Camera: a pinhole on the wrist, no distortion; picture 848 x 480 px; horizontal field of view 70.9 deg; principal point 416.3 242.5 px. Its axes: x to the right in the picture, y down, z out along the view. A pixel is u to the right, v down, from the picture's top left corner.
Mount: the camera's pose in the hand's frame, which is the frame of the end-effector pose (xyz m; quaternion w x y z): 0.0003 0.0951 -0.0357 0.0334 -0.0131 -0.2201 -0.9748
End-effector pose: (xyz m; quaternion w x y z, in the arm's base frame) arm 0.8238 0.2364 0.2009 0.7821 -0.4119 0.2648 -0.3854
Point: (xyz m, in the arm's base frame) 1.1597 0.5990 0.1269
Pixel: 551 190
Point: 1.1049 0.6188 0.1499
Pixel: 631 211
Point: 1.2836 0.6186 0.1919
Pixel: 480 263
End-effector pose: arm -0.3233 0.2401 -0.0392 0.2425 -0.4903 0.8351 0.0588
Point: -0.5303 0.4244 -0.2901
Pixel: 310 90
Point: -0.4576 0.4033 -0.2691
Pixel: 354 213
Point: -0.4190 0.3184 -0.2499
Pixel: 229 370
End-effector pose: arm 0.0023 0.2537 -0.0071 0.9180 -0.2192 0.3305 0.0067
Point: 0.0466 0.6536 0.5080
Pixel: 803 435
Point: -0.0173 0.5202 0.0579
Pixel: 670 126
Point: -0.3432 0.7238 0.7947
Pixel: outside the picture
